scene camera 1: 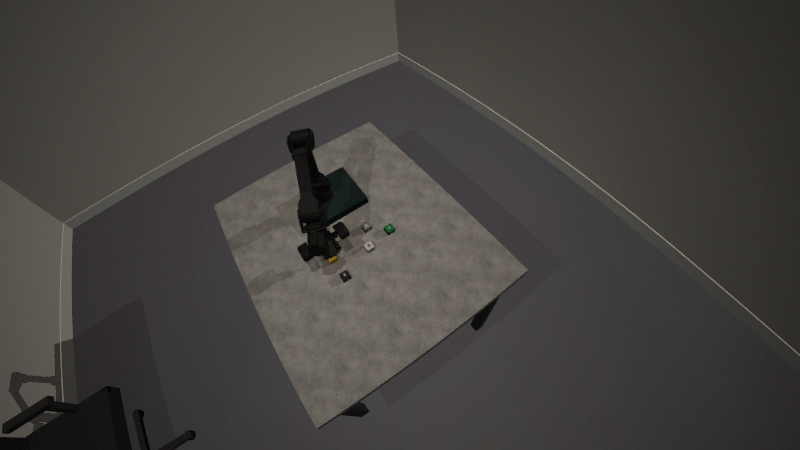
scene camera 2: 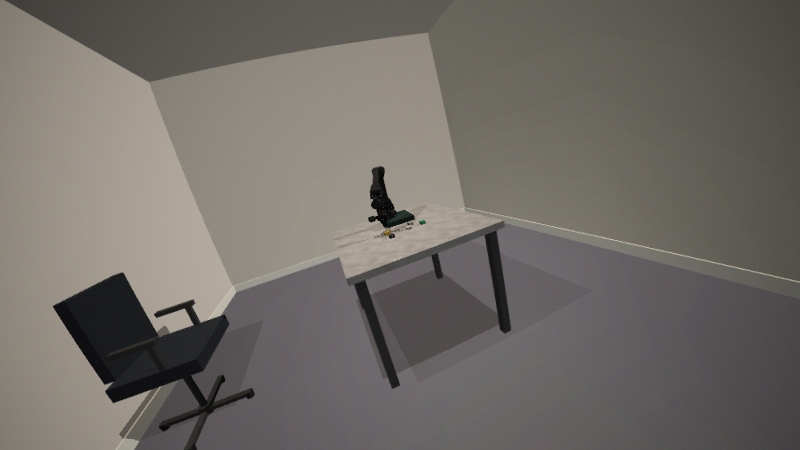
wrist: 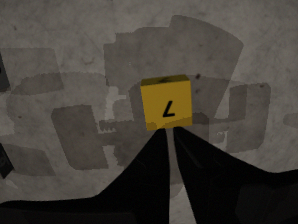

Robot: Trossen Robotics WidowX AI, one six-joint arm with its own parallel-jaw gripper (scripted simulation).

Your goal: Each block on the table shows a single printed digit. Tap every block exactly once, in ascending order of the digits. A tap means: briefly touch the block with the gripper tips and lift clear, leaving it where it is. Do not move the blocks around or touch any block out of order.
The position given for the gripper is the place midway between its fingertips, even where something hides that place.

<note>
The gripper point(wrist: 169, 135) is shut, with nothing in its grasp. Further things: a yellow block point(wrist: 167, 102).
</note>
